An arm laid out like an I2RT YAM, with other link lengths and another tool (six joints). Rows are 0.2 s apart.
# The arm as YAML. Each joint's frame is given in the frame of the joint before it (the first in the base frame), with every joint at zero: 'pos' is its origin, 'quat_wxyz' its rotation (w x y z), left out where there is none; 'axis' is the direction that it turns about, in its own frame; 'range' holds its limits. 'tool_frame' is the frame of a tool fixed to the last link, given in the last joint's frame.
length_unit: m
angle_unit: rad
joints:
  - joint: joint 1
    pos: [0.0, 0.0, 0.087]
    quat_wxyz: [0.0, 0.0, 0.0, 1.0]
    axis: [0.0, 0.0, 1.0]
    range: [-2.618, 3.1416]
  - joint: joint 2
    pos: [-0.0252, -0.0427, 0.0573]
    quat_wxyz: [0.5, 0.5, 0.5, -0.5]
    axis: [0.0, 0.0, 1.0]
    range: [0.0, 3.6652]
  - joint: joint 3
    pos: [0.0, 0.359, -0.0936]
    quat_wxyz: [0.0, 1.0, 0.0, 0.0]
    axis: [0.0, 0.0, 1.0]
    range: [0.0, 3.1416]
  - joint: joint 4
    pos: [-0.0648, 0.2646, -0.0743]
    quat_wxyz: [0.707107, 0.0, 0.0, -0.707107]
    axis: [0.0, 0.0, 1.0]
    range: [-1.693, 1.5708]
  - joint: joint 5
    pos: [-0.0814, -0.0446, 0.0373]
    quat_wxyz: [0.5, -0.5, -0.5, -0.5]
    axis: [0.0, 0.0, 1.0]
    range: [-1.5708, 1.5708]
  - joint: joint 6
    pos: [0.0, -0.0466, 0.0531]
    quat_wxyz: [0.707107, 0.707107, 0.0, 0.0]
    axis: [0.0, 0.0, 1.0]
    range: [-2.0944, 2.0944]
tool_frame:
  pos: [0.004, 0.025, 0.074]
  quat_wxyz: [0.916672, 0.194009, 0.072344, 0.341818]
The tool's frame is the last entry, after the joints.
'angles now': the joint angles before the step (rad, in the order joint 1, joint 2, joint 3, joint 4, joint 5, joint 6). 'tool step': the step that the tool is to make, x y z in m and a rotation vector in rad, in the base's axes. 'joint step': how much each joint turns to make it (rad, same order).
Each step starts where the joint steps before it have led.
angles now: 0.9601 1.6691 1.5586 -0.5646 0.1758 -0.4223
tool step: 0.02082 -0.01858 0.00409 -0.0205 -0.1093 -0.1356
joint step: -0.0223 -0.0124 -0.0395 0.0772 0.1512 -0.0120
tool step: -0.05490 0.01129 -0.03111 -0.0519 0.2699 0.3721
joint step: 0.0159 -0.0129 -0.0141 -0.1890 -0.3917 -0.0934
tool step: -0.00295 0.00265 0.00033 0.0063 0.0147 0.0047
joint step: 0.0054 0.0027 0.0059 -0.0058 -0.0109 0.0113
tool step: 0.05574 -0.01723 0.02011 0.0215 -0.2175 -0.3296
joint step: -0.0411 0.0144 0.0080 0.1468 0.3221 0.0769
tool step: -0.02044 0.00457 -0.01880 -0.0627 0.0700 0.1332
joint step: 0.0199 -0.0038 -0.0296 -0.0543 -0.0975 -0.0618
